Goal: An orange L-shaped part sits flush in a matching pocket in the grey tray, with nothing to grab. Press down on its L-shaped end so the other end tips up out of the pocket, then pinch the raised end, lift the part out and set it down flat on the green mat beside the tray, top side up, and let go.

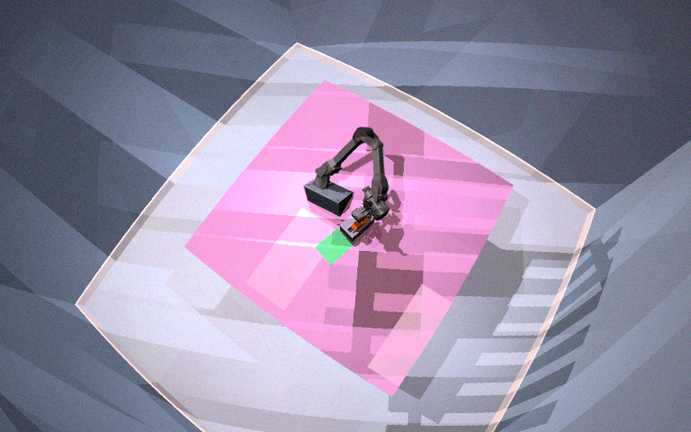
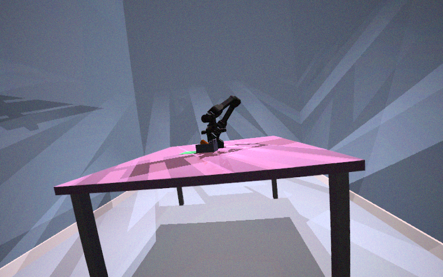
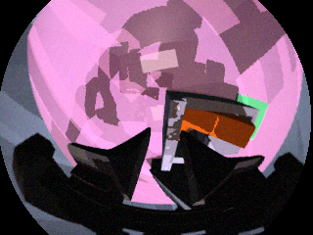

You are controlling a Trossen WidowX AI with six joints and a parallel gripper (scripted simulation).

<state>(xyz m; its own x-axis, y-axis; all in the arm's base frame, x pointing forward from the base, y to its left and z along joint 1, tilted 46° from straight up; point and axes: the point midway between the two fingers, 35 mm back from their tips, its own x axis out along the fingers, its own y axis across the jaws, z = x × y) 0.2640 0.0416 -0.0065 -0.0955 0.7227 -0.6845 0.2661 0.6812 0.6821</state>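
Now: gripper tip 10 mm past the orange L-shaped part, 50 mm to the left of it and 20 mm above it. Also, from my gripper tip: green mat 60 mm behind, 220 mm to the right, 80 mm below.
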